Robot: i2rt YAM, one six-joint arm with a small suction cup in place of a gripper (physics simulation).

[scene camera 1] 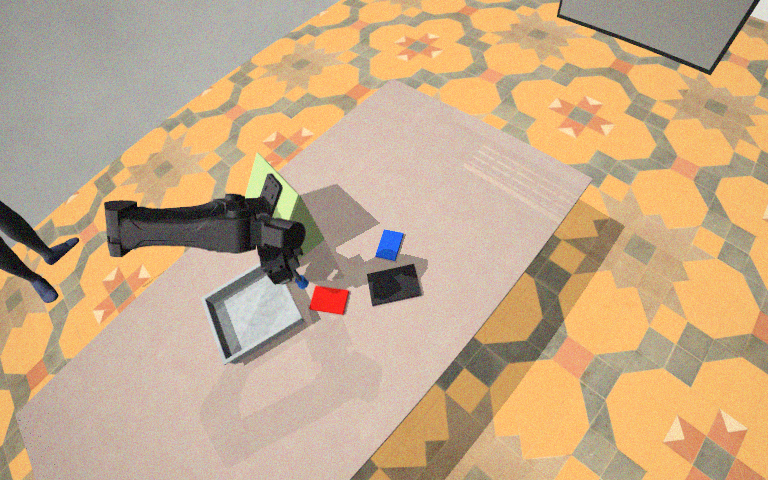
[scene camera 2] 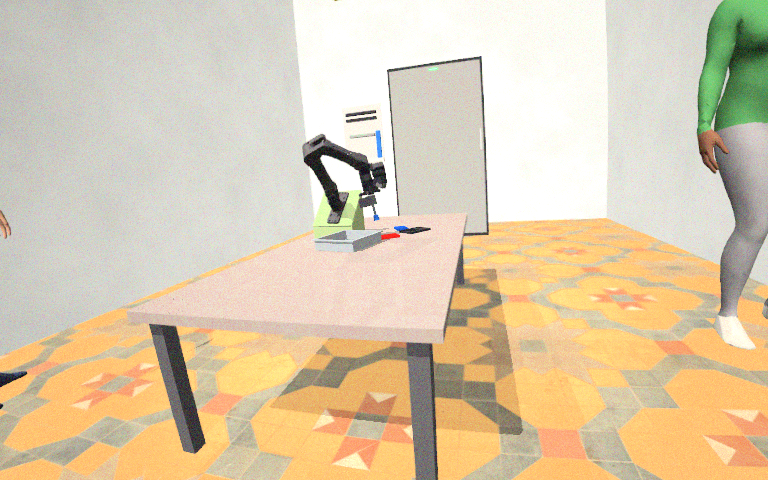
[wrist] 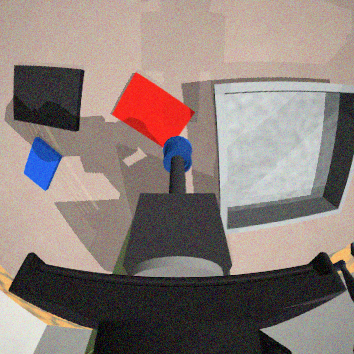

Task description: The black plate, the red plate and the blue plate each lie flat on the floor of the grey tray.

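Pixels of known places: hand at its tool point: [scene camera 1: 303, 284] [scene camera 2: 376, 220] [wrist: 176, 148]; arm's base at its link origin: [scene camera 1: 266, 208] [scene camera 2: 338, 207].
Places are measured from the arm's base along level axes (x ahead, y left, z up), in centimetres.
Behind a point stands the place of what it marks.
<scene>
The red plate [scene camera 1: 329, 300] {z -14.6, x 28.1, y -1.9 cm} [scene camera 2: 390, 236] {z -14.6, x 30.0, y -4.3 cm} [wrist: 151, 109] {z -14.6, x 28.1, y -1.9 cm} lies flat on the table beside the grey tray [scene camera 1: 225, 362] {z -10.5, x 25.4, y -33.9 cm} [scene camera 2: 334, 245] {z -13.0, x 15.2, y -32.4 cm} [wrist: 222, 160] {z -10.6, x 19.5, y -9.6 cm}, whose floor shows bare. The black plate [scene camera 1: 394, 284] {z -14.5, x 36.8, y 14.8 cm} [scene camera 2: 416, 230] {z -14.5, x 38.5, y 10.8 cm} [wrist: 48, 97] {z -14.5, x 35.7, y 13.5 cm} lies flat on the table, farther from the tray. The blue plate [scene camera 1: 390, 245] {z -14.6, x 26.5, y 21.9 cm} [scene camera 2: 400, 228] {z -14.6, x 27.1, y 18.0 cm} [wrist: 43, 164] {z -14.6, x 25.8, y 20.7 cm} lies flat near the black plate. My gripper, a blue suction cup [scene camera 1: 302, 281] [scene camera 2: 376, 217] [wrist: 177, 153], is open and holds nothing. It hangs above the table between the tray and the red plate, and covers a corner of the red plate in the wrist view.
A light green block [scene camera 1: 289, 195] {z 6.8, x 7.3, y 6.6 cm} [scene camera 2: 334, 226] {z -8.7, x 0.9, y -7.4 cm} stands at the arm's base, behind the tray. The table [scene camera 1: 424, 141] {z -15.5, x 2.1, y 57.7 cm} [scene camera 2: 317, 294] {z -15.6, x 39.0, y -82.3 cm} has its long edge beyond the black plate. A person's legs [scene camera 1: 28, 243] show at the left, and a person in green [scene camera 2: 741, 84] stands at the right.
</scene>
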